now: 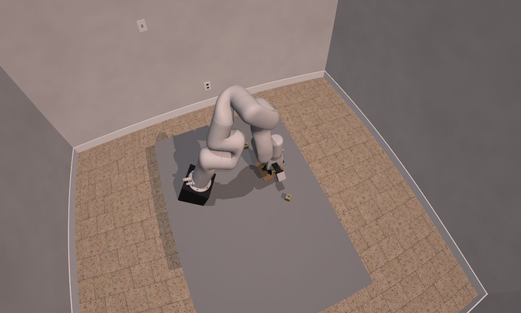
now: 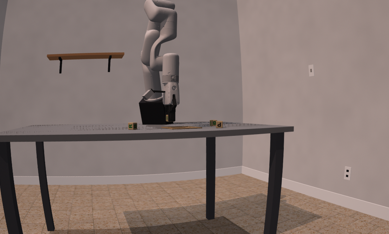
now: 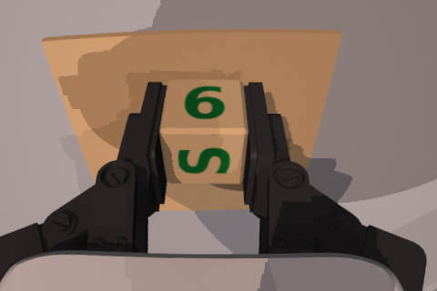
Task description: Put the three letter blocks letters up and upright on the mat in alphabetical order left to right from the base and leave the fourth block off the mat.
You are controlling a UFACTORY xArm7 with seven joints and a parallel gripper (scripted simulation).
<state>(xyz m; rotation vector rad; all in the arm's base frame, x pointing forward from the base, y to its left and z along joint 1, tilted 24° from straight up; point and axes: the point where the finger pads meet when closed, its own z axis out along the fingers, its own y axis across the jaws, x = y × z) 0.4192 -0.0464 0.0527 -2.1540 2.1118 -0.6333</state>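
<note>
Now: the mat 5 cm to the left of my hand, 5 cm below it and 1 cm ahead of it. The rest, counted from my hand: wooden block 19 cm to the left, 10 cm ahead, 4 cm below.
</note>
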